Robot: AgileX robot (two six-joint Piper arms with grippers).
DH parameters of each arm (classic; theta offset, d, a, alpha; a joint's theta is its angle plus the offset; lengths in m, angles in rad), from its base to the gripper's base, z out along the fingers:
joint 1: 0 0.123 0 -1.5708
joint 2: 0.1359 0 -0.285 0
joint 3: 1.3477 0 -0.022 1.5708
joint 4: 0 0.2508 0 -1.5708
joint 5: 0 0 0.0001 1.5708
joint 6: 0 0.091 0 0
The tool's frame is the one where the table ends.
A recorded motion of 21 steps. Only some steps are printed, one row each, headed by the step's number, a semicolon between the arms.
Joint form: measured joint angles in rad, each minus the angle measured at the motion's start. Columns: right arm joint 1, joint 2, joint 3, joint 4, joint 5, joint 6; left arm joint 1, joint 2, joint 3, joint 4, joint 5, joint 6.
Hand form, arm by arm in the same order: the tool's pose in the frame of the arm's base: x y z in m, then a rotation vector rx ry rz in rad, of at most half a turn. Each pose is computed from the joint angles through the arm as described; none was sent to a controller.
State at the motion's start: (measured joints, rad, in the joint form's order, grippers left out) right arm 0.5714 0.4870 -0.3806 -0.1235 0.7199 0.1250; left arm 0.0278 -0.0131 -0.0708 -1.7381 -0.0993 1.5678
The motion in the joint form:
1: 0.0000 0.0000 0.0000 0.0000 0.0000 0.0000; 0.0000 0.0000 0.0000 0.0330 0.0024 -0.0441
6: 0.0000 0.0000 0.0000 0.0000 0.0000 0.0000; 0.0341 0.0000 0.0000 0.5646 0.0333 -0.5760
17: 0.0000 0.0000 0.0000 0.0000 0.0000 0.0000; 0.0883 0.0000 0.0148 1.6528 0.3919 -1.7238
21: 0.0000 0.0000 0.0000 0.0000 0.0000 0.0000; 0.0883 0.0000 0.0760 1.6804 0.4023 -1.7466
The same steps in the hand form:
1: 0.0771 0.0408 0.2455 -0.5759 2.2399 0.2151; 0.0497 0.0100 0.2366 -0.2269 1.3954 -0.0598
6: 0.0771 0.0408 0.2455 -0.5759 2.2399 0.2151; 0.0492 0.0085 0.2400 -0.2170 1.3575 -0.0579
17: 0.0771 0.0408 0.2455 -0.5759 2.2399 0.2151; 0.0515 0.0037 0.2063 -0.2824 1.6838 -0.1115
21: 0.0771 0.0408 0.2455 -0.5759 2.2399 0.2151; 0.0536 0.0047 0.1848 -0.2975 1.7542 -0.1003

